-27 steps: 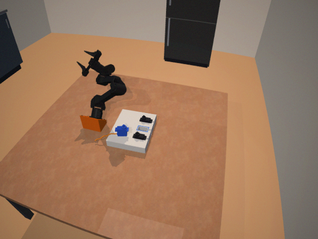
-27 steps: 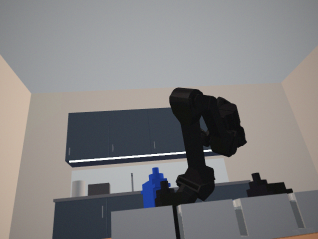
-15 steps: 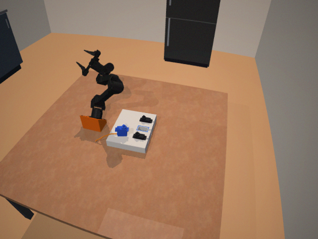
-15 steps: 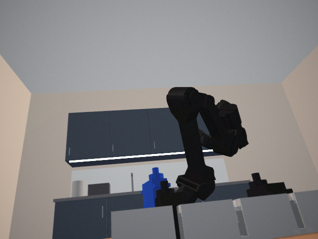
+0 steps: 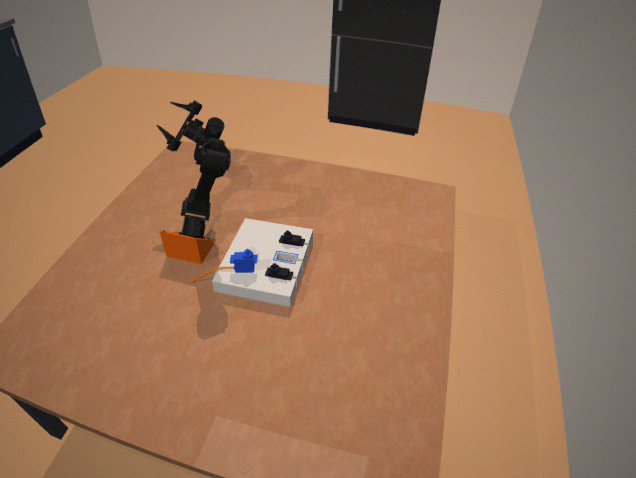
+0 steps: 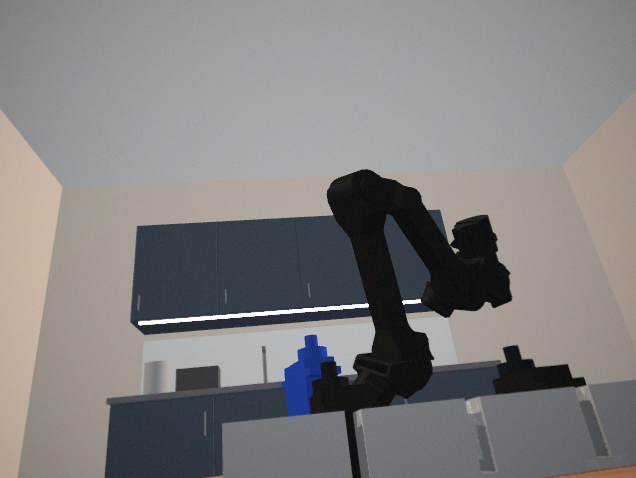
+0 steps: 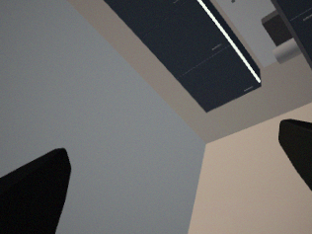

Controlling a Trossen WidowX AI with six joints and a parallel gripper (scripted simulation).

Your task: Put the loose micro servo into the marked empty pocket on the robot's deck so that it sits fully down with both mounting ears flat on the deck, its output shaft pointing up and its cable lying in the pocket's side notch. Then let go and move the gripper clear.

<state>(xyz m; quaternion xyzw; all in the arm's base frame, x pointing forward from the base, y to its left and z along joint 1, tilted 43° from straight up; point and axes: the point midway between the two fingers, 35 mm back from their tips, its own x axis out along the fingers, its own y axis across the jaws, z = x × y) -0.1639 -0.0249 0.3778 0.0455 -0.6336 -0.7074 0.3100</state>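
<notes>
Now: the white deck 430 mm ahead of my gripper tip, 200 mm to the right of it and 330 mm below it.
</notes>
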